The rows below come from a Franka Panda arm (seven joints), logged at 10 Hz.
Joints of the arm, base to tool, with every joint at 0 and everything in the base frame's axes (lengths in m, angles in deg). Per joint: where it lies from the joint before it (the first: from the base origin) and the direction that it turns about. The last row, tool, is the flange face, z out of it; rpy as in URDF.
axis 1: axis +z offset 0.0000 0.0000 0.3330
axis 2: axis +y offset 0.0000 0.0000 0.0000
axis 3: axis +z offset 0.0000 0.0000 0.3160
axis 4: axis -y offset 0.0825 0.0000 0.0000
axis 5: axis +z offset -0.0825 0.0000 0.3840
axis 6: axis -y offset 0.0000 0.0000 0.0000
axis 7: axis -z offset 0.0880 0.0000 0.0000
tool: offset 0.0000 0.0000 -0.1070 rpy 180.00 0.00 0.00
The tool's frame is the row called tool.
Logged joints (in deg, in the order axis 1, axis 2, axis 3, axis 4, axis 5, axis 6, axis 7), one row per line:
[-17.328, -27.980, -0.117, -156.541, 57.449, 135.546, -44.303]
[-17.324, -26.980, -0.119, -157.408, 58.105, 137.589, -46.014]
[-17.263, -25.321, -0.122, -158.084, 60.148, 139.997, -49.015]
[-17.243, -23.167, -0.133, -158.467, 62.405, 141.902, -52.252]
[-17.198, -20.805, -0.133, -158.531, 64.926, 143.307, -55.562]
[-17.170, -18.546, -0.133, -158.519, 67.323, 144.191, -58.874]
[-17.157, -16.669, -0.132, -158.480, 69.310, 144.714, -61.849]
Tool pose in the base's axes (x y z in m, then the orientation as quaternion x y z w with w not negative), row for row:
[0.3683, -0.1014, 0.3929, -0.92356, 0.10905, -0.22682, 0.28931]
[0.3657, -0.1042, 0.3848, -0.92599, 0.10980, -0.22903, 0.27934]
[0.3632, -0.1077, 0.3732, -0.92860, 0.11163, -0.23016, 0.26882]
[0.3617, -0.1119, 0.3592, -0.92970, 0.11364, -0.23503, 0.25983]
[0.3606, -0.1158, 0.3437, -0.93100, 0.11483, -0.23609, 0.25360]
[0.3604, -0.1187, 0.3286, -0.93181, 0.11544, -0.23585, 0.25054]
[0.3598, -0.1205, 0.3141, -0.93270, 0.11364, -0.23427, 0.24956]
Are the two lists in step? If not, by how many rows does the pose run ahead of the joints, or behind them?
The pose runs 1 row behind the joints: the pose in row i belongs to the joints in row i - 1.
